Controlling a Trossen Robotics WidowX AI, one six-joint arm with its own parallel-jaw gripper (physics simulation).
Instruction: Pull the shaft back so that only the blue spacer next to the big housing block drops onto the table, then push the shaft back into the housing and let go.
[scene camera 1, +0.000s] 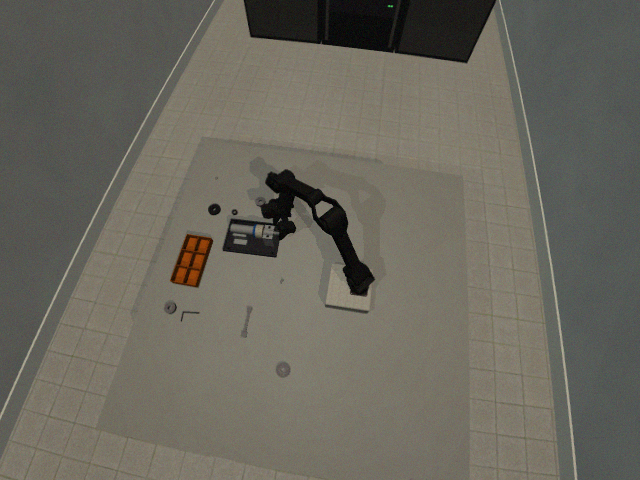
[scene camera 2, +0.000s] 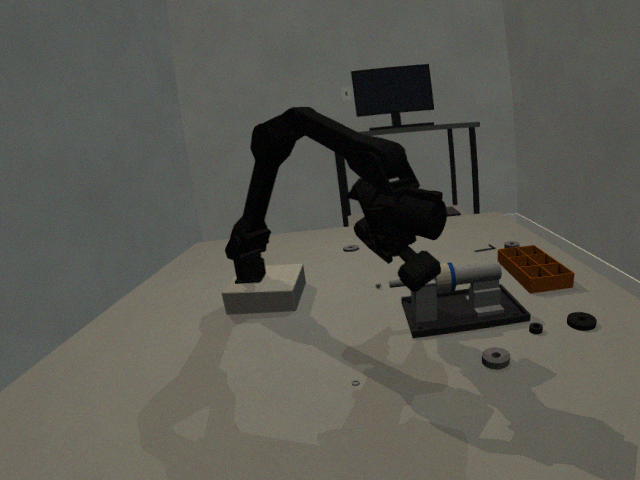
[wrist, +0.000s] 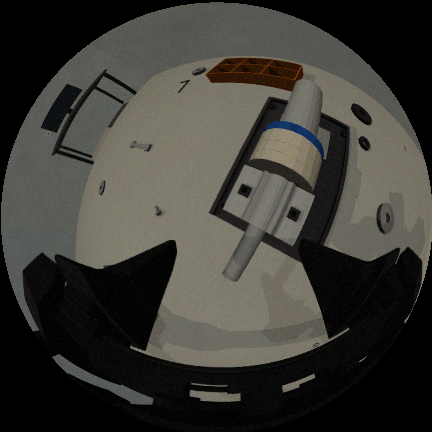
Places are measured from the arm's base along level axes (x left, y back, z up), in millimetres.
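Pixels of known places: gripper, fingertip midpoint: (scene camera 1: 277, 232) (wrist: 240, 246); arm's base at its link origin: (scene camera 1: 359, 287) (scene camera 2: 250, 278).
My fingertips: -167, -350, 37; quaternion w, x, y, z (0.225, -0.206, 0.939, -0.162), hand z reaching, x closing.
For each thing: its top centre in the pictures, then the offset to it from my fingertips, as dx, dy, dz. "spot": a spot on its surface instead.
- grey shaft at a spot on its surface: (wrist: 241, 259) (scene camera 2: 399, 280) spot: -4, +9, -7
- blue spacer at its top centre: (wrist: 293, 126) (scene camera 2: 449, 263) +0, -91, +14
- orange compartment tray at its top centre: (scene camera 2: 532, 260) (wrist: 252, 63) (scene camera 1: 190, 258) +143, -341, -58
- grey ring at its top centre: (scene camera 2: 496, 355) (wrist: 387, 217) -179, -124, -82
- black ring at its top centre: (scene camera 2: 581, 318) (wrist: 361, 112) (scene camera 1: 214, 209) -110, -322, -84
- small bolt at its top centre: (wrist: 153, 209) +172, +43, -80
The grey shaft (scene camera 2: 395, 283) (wrist: 241, 259) sticks out of the smaller bearing block (scene camera 2: 425, 303) (wrist: 270, 202). The blue spacer (scene camera 1: 255, 230) (scene camera 2: 451, 276) (wrist: 296, 131) is in line against the big grey housing (scene camera 1: 240, 228) (scene camera 2: 478, 271) (wrist: 306, 100). Cream spacers (scene camera 1: 260, 230) (scene camera 2: 443, 279) (wrist: 287, 152) fill the stretch from the blue one to the smaller block. My gripper (scene camera 1: 285, 228) (scene camera 2: 418, 269) (wrist: 240, 246) is open and empty, over the smaller block's end of the fixture. In the wrist view the shaft's free end shows between the fingers; its inner part is hidden.
The fixture stands on a dark base plate (scene camera 1: 250, 250) (scene camera 2: 465, 328). An orange compartment tray (scene camera 1: 191, 260) (scene camera 2: 550, 281) (wrist: 255, 75) stands beyond the housing. A grey ring (scene camera 2: 495, 357) (wrist: 385, 218), a black ring (scene camera 2: 581, 320) (wrist: 361, 114) and a small bolt (wrist: 158, 211) lie around it.
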